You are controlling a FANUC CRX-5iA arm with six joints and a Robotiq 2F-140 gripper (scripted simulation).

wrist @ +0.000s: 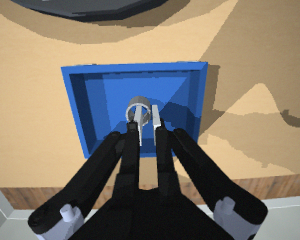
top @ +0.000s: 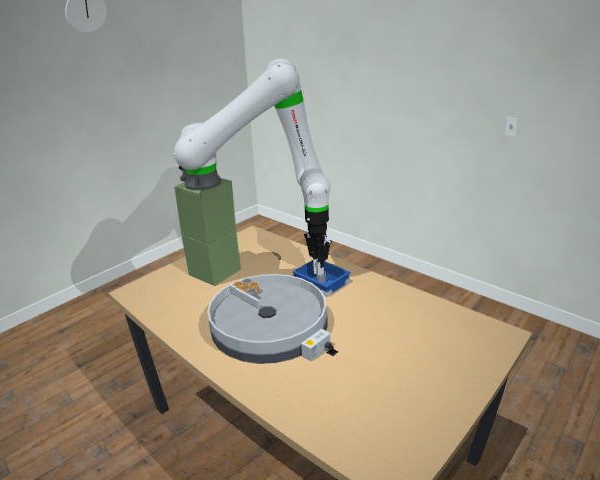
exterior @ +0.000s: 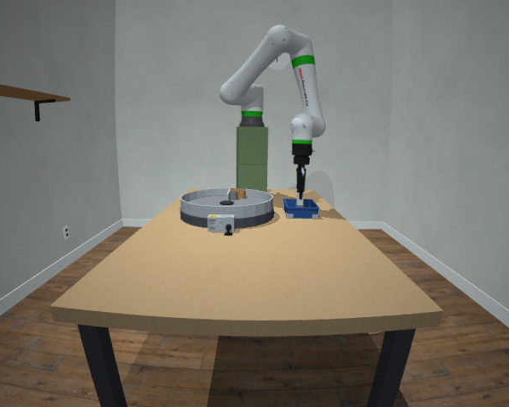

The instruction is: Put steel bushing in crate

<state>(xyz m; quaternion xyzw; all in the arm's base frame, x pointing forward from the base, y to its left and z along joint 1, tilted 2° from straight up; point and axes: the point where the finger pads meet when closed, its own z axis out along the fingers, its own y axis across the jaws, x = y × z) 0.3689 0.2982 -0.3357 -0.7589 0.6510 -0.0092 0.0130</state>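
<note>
Right now my hand is 1 cm short of the blue crate and 4 cm above it. The rest, counted from my hand: grey round turning table 11 cm ahead, 33 cm to the right, 2 cm below.
</note>
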